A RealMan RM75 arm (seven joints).
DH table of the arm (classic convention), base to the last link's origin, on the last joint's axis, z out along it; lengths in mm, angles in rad. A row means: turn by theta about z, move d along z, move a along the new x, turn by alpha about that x. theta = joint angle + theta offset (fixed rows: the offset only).
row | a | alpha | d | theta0
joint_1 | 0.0 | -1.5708 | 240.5 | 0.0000
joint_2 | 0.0 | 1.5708 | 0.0 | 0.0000
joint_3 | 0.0 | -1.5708 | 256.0 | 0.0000
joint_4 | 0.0 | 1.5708 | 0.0 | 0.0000
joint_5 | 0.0 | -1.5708 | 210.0 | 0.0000
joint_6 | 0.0 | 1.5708 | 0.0 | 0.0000
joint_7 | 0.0 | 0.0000 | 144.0 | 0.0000
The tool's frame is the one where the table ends.
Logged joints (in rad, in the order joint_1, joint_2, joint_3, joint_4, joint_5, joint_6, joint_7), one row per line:
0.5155 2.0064 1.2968 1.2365 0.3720 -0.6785 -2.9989
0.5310 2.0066 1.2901 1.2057 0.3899 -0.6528 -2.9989
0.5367 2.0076 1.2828 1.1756 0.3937 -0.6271 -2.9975
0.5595 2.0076 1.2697 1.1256 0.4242 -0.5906 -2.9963
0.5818 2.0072 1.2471 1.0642 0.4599 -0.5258 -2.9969
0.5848 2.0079 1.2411 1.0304 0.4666 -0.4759 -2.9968
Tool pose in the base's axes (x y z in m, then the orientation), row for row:
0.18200 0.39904 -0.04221 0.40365 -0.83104 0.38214 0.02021
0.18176 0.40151 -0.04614 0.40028 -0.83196 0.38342 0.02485
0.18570 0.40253 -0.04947 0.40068 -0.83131 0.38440 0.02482
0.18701 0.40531 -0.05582 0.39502 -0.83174 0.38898 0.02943
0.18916 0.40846 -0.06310 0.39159 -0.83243 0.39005 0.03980
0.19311 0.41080 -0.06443 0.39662 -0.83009 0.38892 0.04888
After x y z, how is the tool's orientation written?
As a quaternion, w x y z.
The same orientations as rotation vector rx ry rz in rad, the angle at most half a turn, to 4 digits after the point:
-2.0988 0.9651 0.0510
-2.1044 0.9698 0.0629
-2.1023 0.9721 0.0628
-2.1090 0.9863 0.0746
-2.1141 0.9906 0.1011
-2.1032 0.9854 0.1238

